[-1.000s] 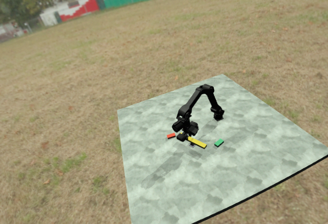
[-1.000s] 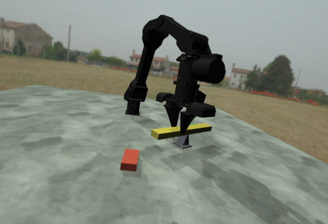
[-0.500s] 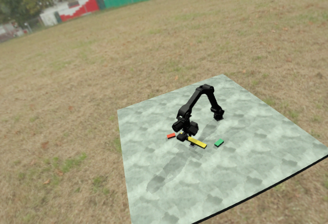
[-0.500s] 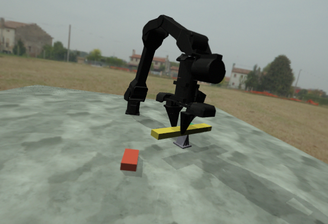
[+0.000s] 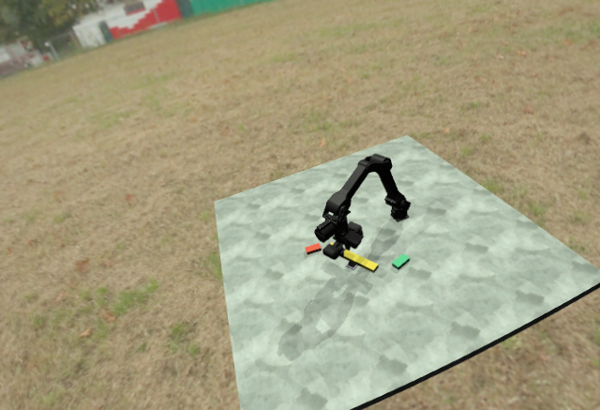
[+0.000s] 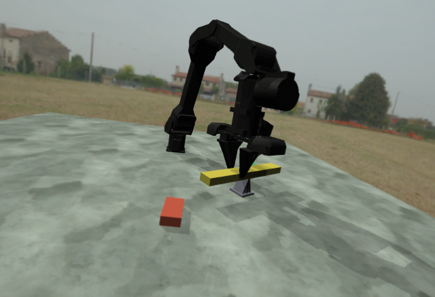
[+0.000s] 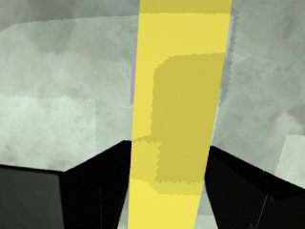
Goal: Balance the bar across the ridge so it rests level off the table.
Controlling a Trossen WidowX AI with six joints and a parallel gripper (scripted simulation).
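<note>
Right now my gripper tip is 20 mm to the right of the bar and 10 mm past it. Also, from my gripper tip: green block (190 mm behind, 110 mm to the left, 40 mm below); then red block (130 mm to the right, 100 mm ahead, 40 mm below).
</note>
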